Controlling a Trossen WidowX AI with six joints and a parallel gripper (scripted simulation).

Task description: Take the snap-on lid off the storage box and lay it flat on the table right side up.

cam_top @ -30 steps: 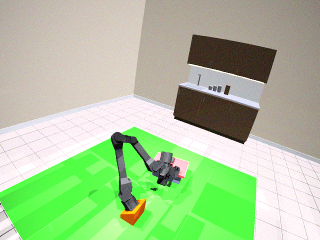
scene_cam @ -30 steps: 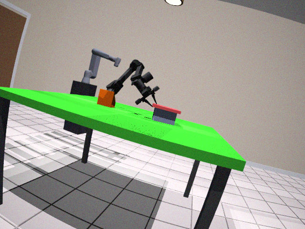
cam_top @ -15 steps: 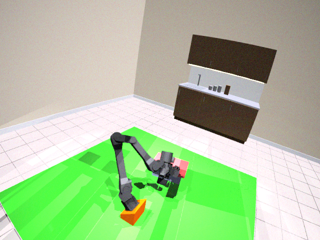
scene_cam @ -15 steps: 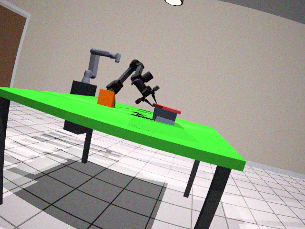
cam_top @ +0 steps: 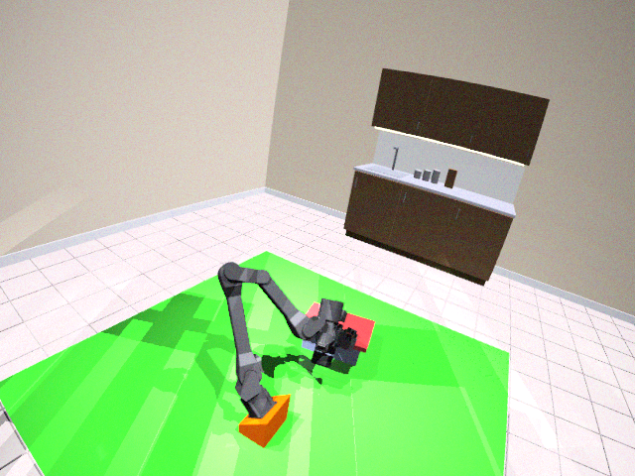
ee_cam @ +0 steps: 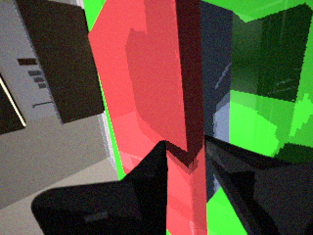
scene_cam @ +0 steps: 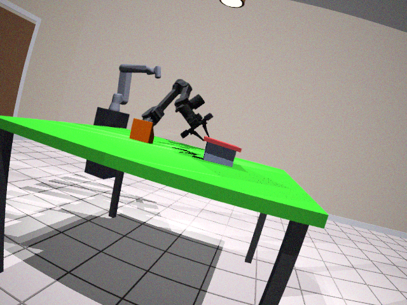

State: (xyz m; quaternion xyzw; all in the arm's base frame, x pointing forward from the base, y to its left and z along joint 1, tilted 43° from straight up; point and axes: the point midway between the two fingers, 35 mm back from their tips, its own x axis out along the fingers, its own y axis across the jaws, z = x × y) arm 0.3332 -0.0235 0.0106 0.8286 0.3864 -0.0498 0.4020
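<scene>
Now: gripper tip 70 mm short of the lid and 20 mm to the right of it. From my gripper tip the other things lie so: storage box 70 mm ahead, 50 mm below, 20 mm to the left.
</scene>
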